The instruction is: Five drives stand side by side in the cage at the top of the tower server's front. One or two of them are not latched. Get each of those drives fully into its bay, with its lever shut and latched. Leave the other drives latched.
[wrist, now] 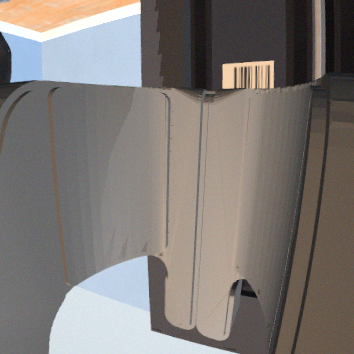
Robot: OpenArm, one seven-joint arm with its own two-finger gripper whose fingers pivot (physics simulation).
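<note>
My gripper [216, 211] is shut, its two fingers pressed together with no thing seen between them. It fills much of the wrist view, in front of the left part of the drive cage [210, 336]. Above the fingers part of a dark drive [248, 47] shows, with a cream barcode label that the gripper partly covers. This drive's lever and lower front are hidden behind the fingers, so I cannot tell whether it is latched. A small black part with a pale edge shows beside the right fingertip. The other drives cannot be made out.
A light upright divider [318, 35] stands right of the labelled drive. The cage's dark left side [152, 45] borders a pale blue wall [90, 55]. Wood-coloured surface [65, 12] with a white edge shows at top left. A black rounded thing [4, 57] is at the left edge.
</note>
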